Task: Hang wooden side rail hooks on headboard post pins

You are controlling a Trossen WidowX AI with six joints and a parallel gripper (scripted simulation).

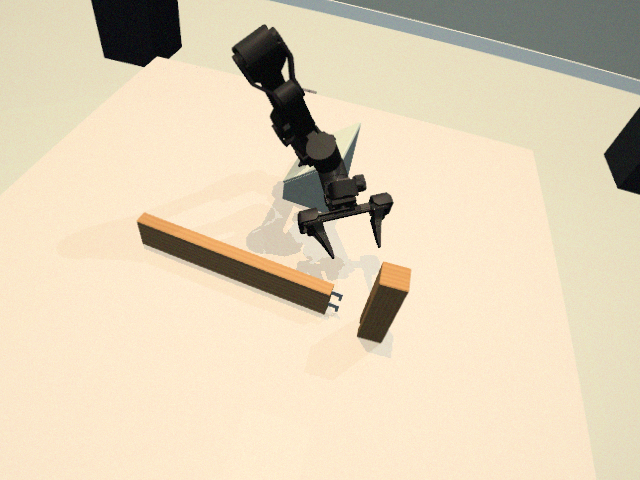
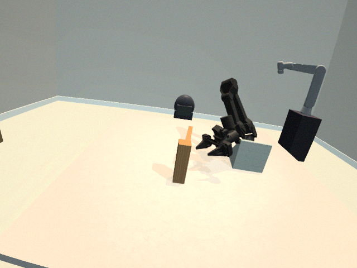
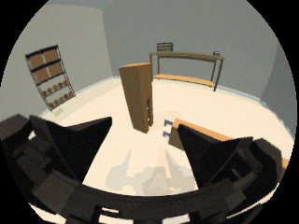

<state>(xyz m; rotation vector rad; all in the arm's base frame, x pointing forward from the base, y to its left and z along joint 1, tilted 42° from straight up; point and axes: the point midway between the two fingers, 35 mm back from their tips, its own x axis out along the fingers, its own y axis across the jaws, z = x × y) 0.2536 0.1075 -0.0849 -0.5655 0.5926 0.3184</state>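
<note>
My gripper tip is now 8 cm short of the headboard post, 6 cm to the right of it and 3 cm above it.
</note>
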